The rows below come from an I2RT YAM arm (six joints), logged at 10 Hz.
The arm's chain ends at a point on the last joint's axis. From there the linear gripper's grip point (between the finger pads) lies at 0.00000 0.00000 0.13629 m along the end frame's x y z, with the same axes.
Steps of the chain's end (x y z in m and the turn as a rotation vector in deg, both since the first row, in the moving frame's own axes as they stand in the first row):
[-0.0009 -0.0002 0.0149 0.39 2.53 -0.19]
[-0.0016 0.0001 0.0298 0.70 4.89 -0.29]
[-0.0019 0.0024 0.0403 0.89 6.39 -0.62]
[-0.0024 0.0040 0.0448 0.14 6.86 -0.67]
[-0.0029 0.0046 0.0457 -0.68 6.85 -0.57]
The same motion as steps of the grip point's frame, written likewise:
[0.0051 -0.0011 0.0148 0.39 2.53 -0.19]
[0.0100 -0.0016 0.0293 0.70 4.89 -0.29]
[0.0133 0.0002 0.0394 0.89 6.39 -0.62]
[0.0139 0.0036 0.0438 0.14 6.86 -0.67]
[0.0134 0.0061 0.0447 -0.68 6.85 -0.57]

